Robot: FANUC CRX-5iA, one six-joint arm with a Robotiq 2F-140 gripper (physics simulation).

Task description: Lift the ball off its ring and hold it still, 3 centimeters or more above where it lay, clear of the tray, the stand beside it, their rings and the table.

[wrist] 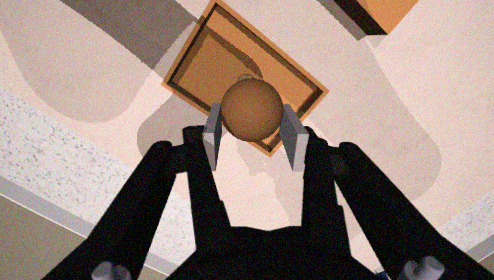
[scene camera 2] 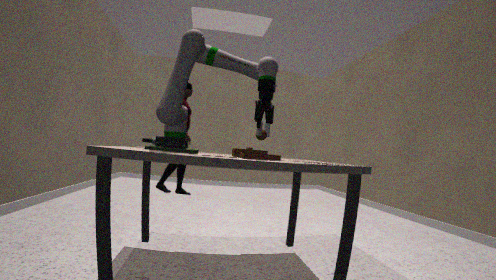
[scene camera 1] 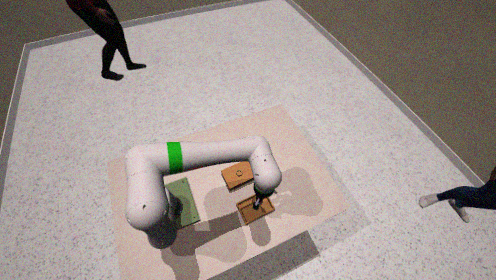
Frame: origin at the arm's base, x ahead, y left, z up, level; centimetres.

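Seen in the pictures: gripper, fingertip midpoint: (wrist: 251, 118) (scene camera 2: 262, 136); arm's base, link origin: (scene camera 2: 173, 147).
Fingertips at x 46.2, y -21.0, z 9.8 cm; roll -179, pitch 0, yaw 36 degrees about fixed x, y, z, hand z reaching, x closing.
Note:
Pixels of each thing's top centre, then the offset from my fingertips to it. "pt": a spot on its surface instead. Level surfaces: height alone.
- brown-orange ball, top centre: (wrist: 253, 121) dx -0.6, dy +0.8, dz +3.7 cm
- orange tray, top centre: (wrist: 246, 87) (scene camera 2: 259, 153) (scene camera 1: 255, 206) dx -0.9, dy +0.8, dz -9.1 cm
- tray's ring, surface spot: (wrist: 244, 79) pt dx -2.8, dy +2.7, dz +0.9 cm
- pale table, surface height: dz -12.6 cm
A brown-orange ball (scene camera 2: 261, 135) (wrist: 252, 109) is held between the two grey pads of my gripper (scene camera 2: 263, 131) (wrist: 251, 118), which is shut on it. In the scene camera 2 view the ball hangs in the air with a visible gap above the orange tray (scene camera 1: 241, 213) (scene camera 2: 272, 157) (wrist: 191, 50). A small part of the tray's ring (wrist: 244, 77) shows behind the ball in the wrist view. The stand (scene camera 1: 231, 176) (wrist: 384, 11) is an orange block beside the tray, and its ring (scene camera 1: 239, 173) lies on its top. In the scene camera 1 view the ball is hard to make out.
The tray and stand rest on the pale table (scene camera 1: 300, 145) (scene camera 2: 330, 166). A green base plate (scene camera 1: 186, 200) lies under the arm's base. A dark-legged person (scene camera 1: 114, 47) stands on the floor beyond the table, and another person's legs (scene camera 1: 467, 196) show at the right.

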